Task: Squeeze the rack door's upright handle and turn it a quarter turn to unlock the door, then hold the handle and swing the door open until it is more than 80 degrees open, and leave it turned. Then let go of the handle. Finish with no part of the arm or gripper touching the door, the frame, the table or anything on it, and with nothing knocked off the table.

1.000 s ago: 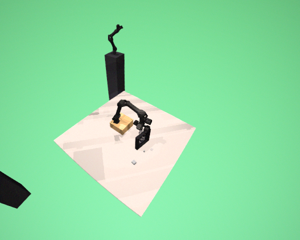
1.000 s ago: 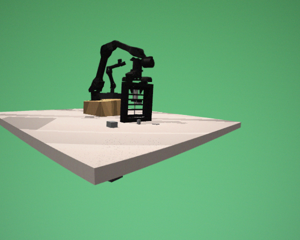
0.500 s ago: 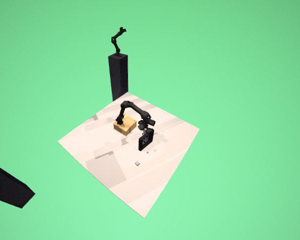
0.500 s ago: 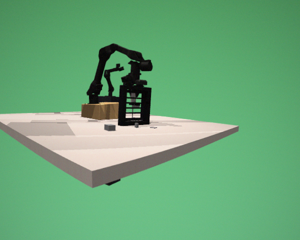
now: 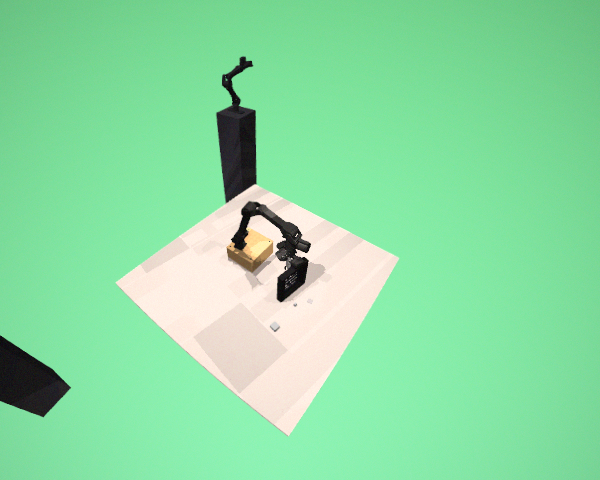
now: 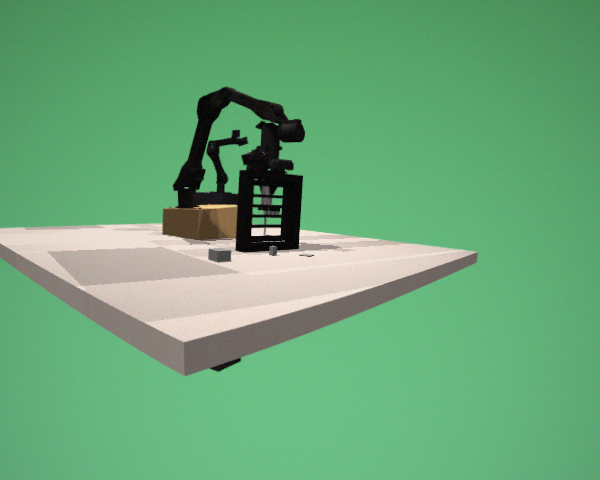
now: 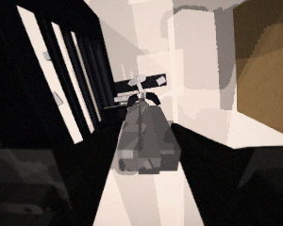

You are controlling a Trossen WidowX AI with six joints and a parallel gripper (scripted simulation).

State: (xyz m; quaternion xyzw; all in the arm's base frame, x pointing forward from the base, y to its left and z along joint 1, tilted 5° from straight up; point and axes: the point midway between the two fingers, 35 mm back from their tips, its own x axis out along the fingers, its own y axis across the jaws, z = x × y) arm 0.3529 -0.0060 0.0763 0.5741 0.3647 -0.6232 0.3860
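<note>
My gripper tip is now 1 cm to the left of the grey upright handle and 3 cm above it.
</note>
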